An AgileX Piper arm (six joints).
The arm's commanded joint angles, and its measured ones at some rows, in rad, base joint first. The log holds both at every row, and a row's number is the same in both.
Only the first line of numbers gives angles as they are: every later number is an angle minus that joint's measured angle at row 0.
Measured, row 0:
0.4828 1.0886 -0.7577 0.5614 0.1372 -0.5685
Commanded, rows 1 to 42:
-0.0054 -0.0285 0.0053 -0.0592 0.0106 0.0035
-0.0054 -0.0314 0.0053 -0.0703 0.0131 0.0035
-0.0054 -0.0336 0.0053 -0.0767 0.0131 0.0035
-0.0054 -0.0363 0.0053 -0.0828 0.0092 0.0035
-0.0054 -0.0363 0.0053 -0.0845 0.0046 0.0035
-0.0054 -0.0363 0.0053 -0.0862 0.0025 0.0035
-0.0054 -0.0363 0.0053 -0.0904 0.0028 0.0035
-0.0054 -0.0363 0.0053 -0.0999 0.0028 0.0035
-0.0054 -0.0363 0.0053 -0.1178 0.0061 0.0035
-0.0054 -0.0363 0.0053 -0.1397 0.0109 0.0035
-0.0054 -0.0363 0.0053 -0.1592 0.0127 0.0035
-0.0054 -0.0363 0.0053 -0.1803 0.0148 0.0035
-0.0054 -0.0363 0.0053 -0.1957 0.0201 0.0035
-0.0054 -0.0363 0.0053 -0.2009 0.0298 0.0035
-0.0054 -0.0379 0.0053 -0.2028 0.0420 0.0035
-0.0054 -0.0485 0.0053 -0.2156 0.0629 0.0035
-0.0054 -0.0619 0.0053 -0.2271 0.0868 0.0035
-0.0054 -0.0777 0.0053 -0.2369 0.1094 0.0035
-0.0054 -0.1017 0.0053 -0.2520 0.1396 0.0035
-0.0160 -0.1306 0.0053 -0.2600 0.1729 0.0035
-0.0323 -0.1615 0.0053 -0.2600 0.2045 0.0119
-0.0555 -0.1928 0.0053 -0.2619 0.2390 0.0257
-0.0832 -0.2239 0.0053 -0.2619 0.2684 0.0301
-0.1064 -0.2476 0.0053 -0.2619 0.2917 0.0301
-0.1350 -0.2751 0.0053 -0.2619 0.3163 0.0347
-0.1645 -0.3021 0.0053 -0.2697 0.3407 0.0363
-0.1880 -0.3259 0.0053 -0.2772 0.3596 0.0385
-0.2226 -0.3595 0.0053 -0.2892 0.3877 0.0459
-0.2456 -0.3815 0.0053 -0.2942 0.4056 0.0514
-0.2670 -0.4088 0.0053 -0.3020 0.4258 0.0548
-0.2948 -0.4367 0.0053 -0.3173 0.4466 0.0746
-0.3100 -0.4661 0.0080 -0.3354 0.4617 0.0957
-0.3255 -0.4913 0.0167 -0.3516 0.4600 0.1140
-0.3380 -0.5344 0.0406 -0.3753 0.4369 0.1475
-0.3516 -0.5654 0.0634 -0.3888 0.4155 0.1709
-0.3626 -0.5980 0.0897 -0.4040 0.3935 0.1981
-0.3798 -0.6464 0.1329 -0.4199 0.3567 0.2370
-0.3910 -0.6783 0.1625 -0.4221 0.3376 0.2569
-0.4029 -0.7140 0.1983 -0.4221 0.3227 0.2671
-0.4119 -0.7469 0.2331 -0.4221 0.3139 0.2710
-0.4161 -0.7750 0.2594 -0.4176 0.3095 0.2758
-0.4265 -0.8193 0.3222 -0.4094 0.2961 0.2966
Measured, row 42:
-0.3928 -0.7053 0.1893 -0.4063 0.3462 0.2419
